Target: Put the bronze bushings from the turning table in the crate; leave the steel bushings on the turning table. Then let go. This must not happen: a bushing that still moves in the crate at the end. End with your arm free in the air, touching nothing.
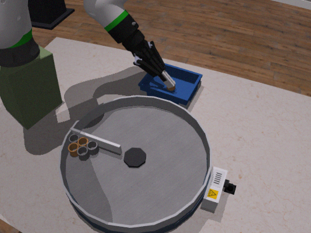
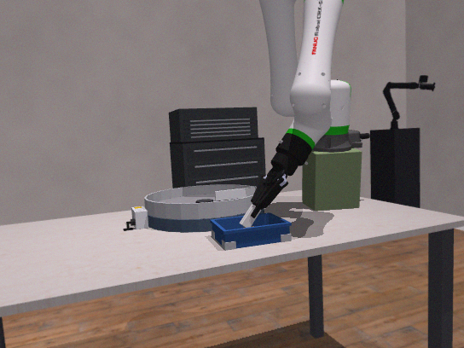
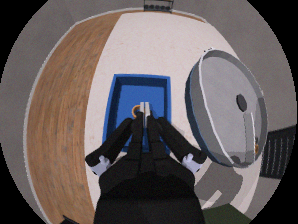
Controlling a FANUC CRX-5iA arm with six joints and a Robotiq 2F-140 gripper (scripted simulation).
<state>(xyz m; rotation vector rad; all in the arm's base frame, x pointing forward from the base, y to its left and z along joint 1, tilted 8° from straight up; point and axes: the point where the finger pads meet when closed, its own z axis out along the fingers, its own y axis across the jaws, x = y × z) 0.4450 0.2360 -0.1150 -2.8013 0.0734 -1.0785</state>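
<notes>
The blue crate lies 30 mm below my hand, 20 mm to the left of it and 10 mm ahead of it. Round my hand: grey turning table: 330 mm to the right, 30 mm ahead, 10 mm below.
</notes>
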